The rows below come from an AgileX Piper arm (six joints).
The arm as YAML. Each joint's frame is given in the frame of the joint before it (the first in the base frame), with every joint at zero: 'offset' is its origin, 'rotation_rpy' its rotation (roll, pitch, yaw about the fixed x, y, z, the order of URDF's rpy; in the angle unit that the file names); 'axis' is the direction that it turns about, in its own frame. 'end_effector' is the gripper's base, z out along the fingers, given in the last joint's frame.
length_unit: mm
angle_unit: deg
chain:
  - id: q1
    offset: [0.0, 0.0, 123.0]
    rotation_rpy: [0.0, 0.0, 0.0]
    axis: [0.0, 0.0, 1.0]
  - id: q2
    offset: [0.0, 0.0, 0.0]
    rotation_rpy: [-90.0, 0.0, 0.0]
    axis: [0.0, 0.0, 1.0]
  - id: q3
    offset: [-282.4, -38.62, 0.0]
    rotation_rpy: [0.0, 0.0, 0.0]
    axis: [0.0, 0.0, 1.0]
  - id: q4
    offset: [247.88, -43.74, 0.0]
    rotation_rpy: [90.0, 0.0, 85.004]
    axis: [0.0, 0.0, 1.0]
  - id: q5
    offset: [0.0, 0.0, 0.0]
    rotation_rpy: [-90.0, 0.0, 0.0]
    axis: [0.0, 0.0, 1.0]
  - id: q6
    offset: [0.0, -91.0, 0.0]
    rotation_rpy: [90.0, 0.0, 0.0]
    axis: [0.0, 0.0, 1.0]
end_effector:
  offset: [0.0, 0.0, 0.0]
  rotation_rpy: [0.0, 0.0, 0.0]
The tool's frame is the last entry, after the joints.
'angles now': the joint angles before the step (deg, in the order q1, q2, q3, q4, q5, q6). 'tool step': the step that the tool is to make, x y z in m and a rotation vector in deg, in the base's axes. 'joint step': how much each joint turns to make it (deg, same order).
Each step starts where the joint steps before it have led.
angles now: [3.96 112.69 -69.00 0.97 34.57 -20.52]
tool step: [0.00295 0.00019 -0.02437 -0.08 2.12 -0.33]
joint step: [0.00 3.76 0.00 -0.01 -1.65 0.33]
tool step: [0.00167 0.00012 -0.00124 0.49 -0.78 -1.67]
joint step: [0.00 0.26 -0.01 0.00 -1.07 1.72]
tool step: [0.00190 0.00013 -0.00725 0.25 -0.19 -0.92]
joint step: [0.00 1.16 0.00 0.00 -1.38 0.94]
